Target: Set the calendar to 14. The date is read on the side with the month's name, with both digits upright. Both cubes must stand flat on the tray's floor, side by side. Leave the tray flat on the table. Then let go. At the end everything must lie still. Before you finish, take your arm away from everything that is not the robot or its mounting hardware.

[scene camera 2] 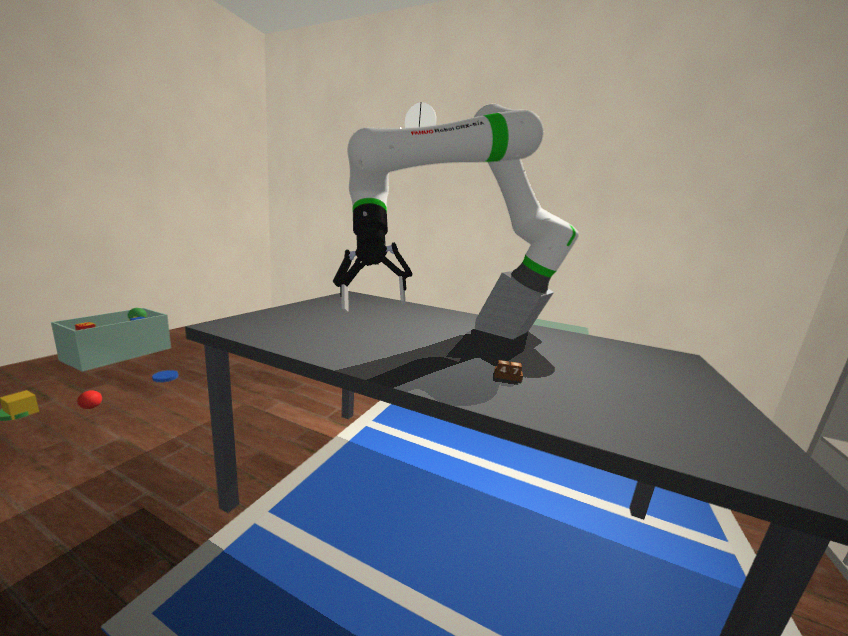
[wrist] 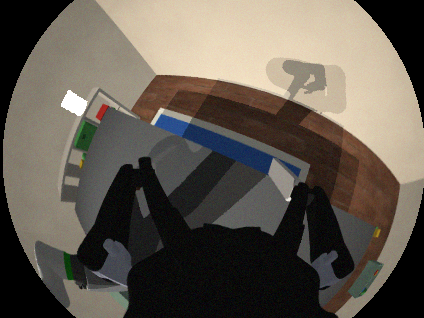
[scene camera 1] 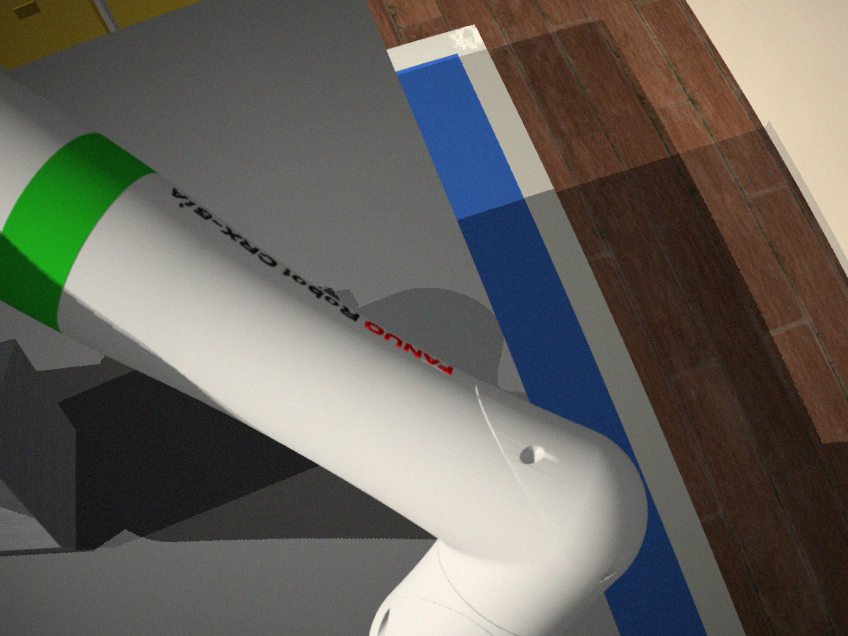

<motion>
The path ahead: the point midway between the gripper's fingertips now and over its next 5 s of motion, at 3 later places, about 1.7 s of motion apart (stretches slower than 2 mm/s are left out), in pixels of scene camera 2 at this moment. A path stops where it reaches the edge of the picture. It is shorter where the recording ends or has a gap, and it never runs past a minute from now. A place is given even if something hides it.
My gripper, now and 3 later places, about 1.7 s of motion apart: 373,306; 509,323; 507,339; 504,357
</motion>
